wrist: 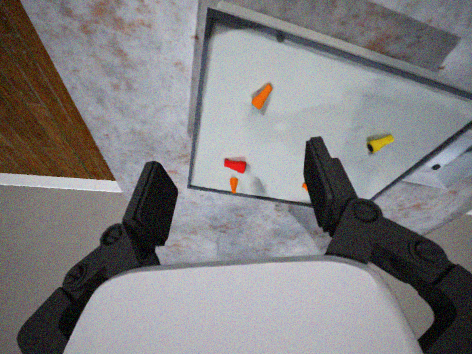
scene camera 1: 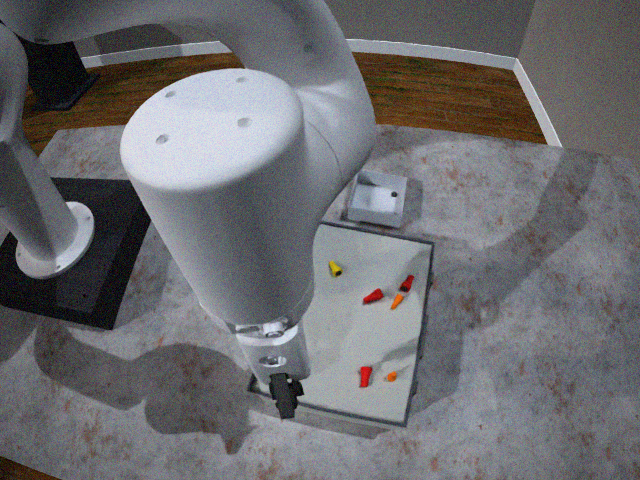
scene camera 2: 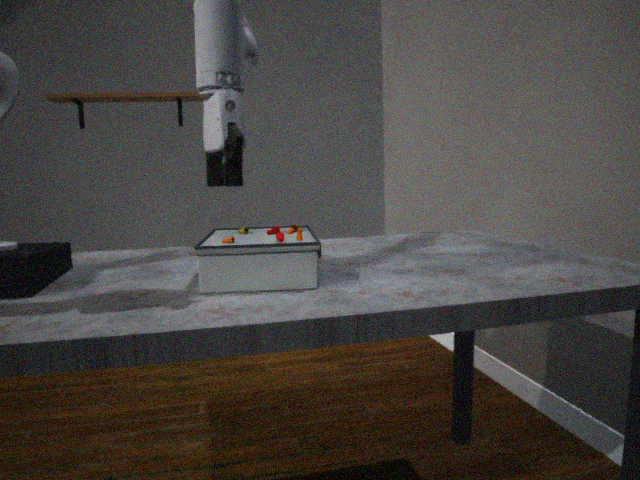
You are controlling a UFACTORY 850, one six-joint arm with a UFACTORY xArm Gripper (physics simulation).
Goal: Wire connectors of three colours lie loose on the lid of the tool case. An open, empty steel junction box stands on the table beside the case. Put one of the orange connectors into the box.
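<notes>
My gripper (scene camera 1: 287,412) (scene camera 2: 224,183) (wrist: 233,166) is open and empty, pointing down well above the near left part of the tool case (scene camera 1: 351,330) (scene camera 2: 258,272) (wrist: 320,80). On its lid, one orange connector (scene camera 2: 227,240) (wrist: 261,96) lies apart from the others; the arm hides it in scene camera 1. A second orange connector (scene camera 1: 391,376) (scene camera 2: 299,234) (wrist: 234,185) lies beside a red connector (scene camera 1: 365,376) (scene camera 2: 280,236) (wrist: 235,165). A third orange connector (scene camera 1: 397,301) (scene camera 2: 292,229) lies by a red one. The steel junction box (scene camera 1: 374,214) (wrist: 425,177) stands open and empty beyond the case.
Two more red connectors (scene camera 1: 373,296) (scene camera 1: 407,283) and a yellow connector (scene camera 1: 335,268) (scene camera 2: 243,230) (wrist: 381,143) lie on the lid's far half. The arm's black base plate (scene camera 1: 98,289) is on the left of the table. A wall shelf (scene camera 2: 129,97) is in the background.
</notes>
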